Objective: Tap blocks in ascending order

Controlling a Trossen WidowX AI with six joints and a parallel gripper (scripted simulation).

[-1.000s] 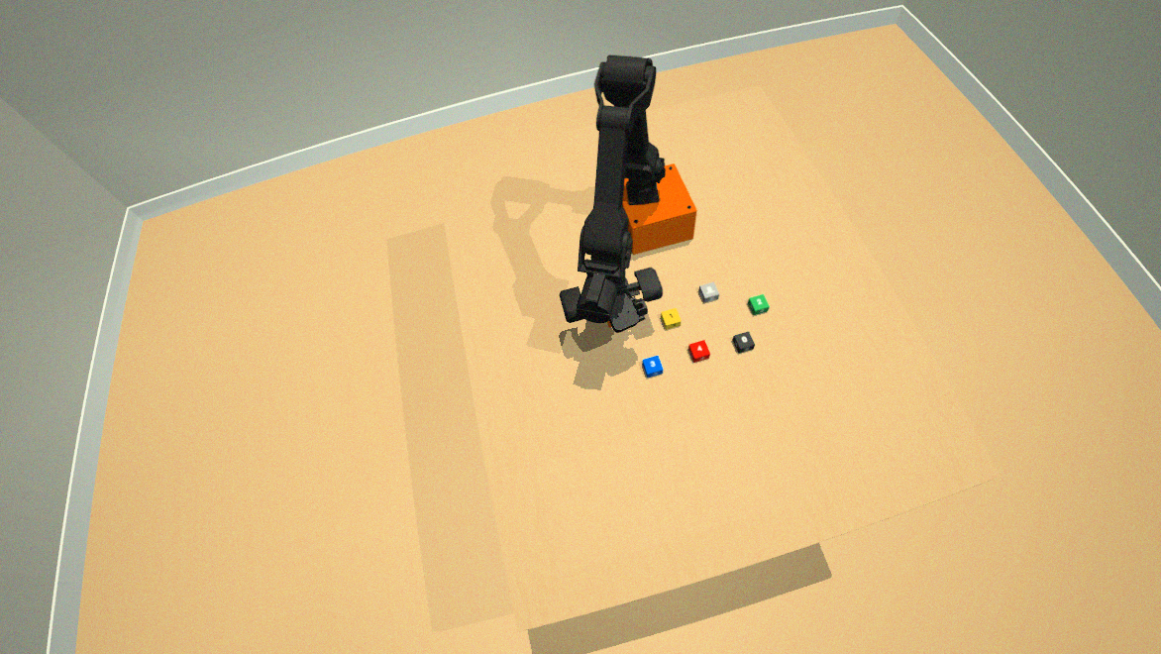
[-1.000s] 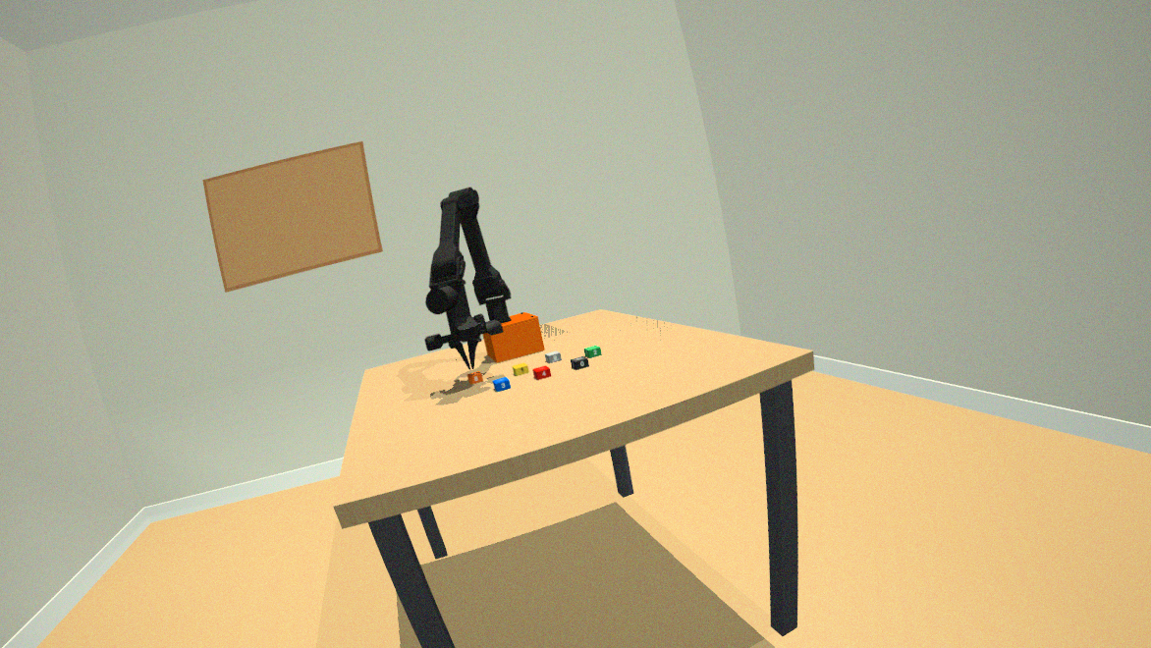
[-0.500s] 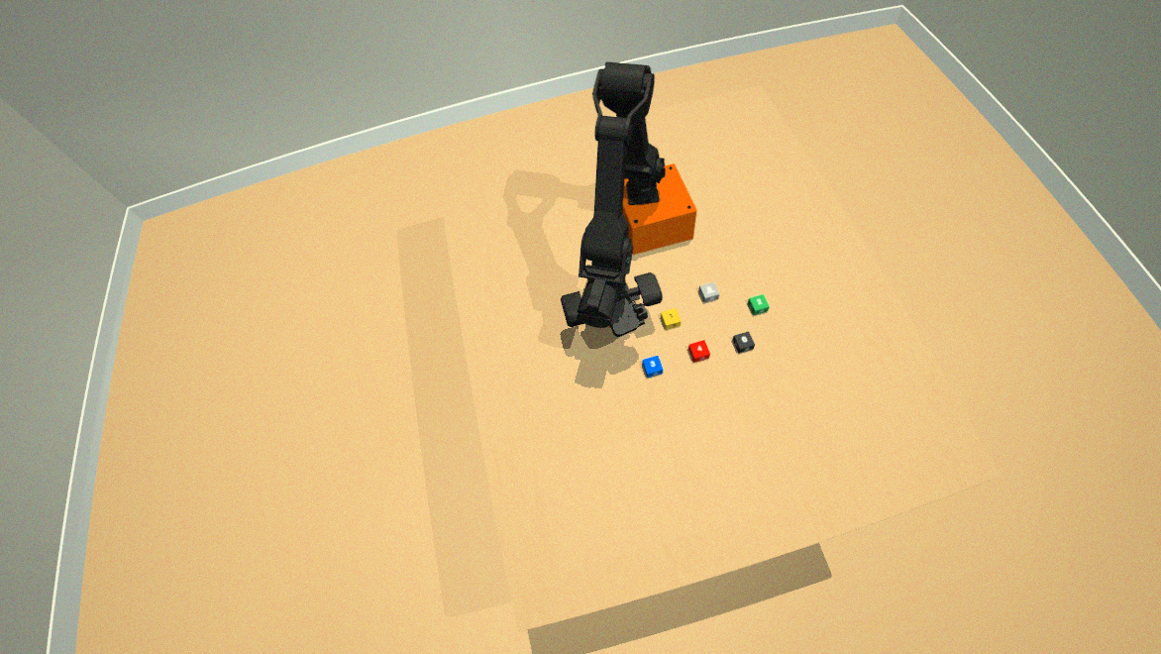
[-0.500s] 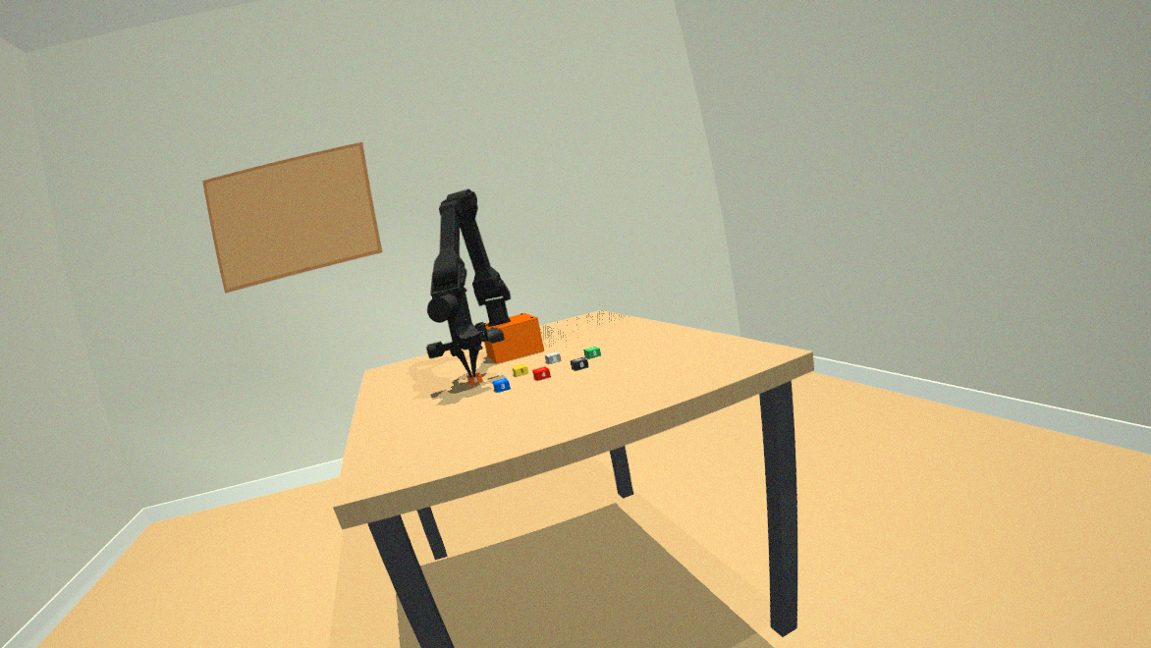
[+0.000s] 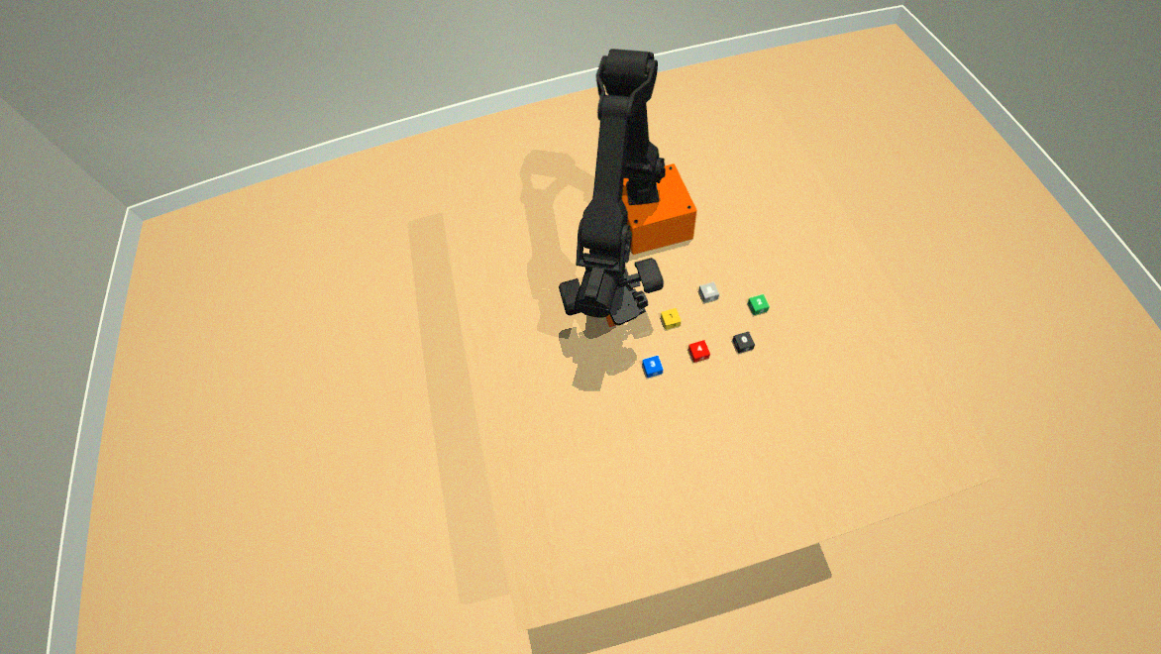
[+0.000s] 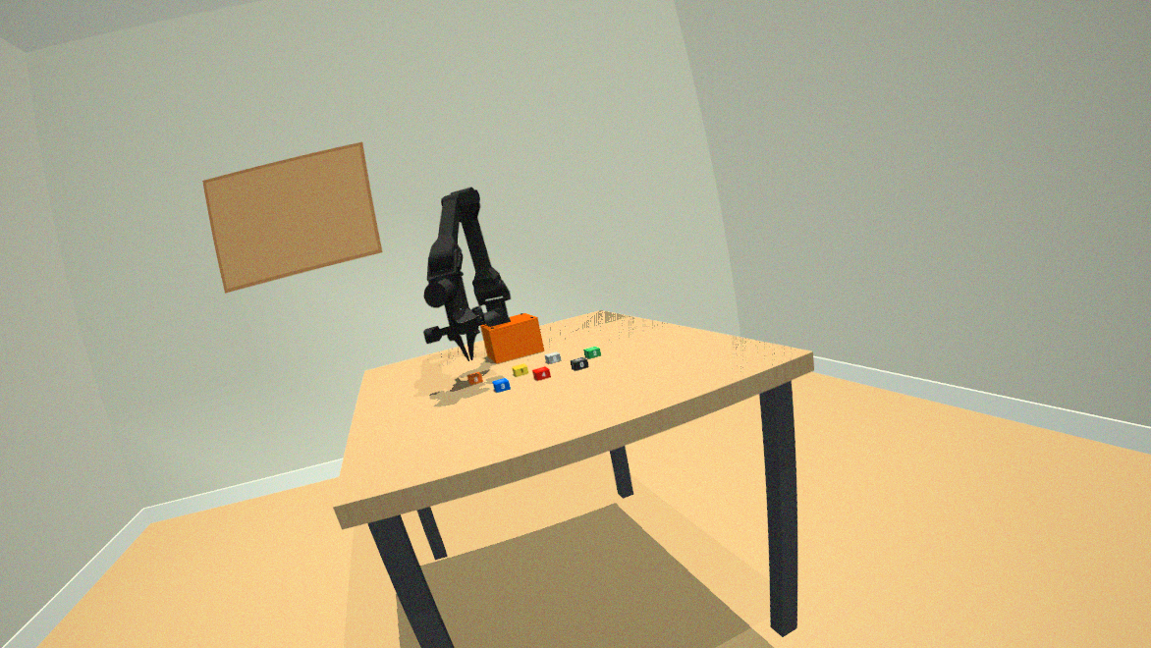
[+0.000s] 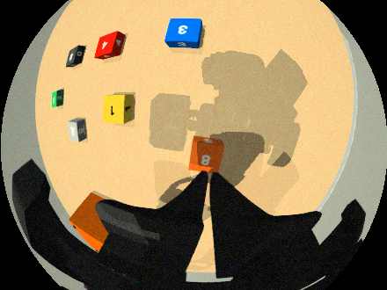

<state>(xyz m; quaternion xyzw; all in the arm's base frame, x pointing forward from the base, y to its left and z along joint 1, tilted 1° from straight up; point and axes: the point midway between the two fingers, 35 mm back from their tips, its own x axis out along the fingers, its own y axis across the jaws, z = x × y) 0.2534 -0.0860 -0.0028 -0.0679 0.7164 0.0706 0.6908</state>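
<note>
Now: the orange block 5 cm below my gripper tip. Also, from my gripper tip: yellow block (1 cm ahead, 11 cm to the left, 5 cm below); then red block (9 cm ahead, 16 cm to the left, 5 cm below); then blue block (11 cm ahead, 7 cm to the left, 5 cm below).
</note>
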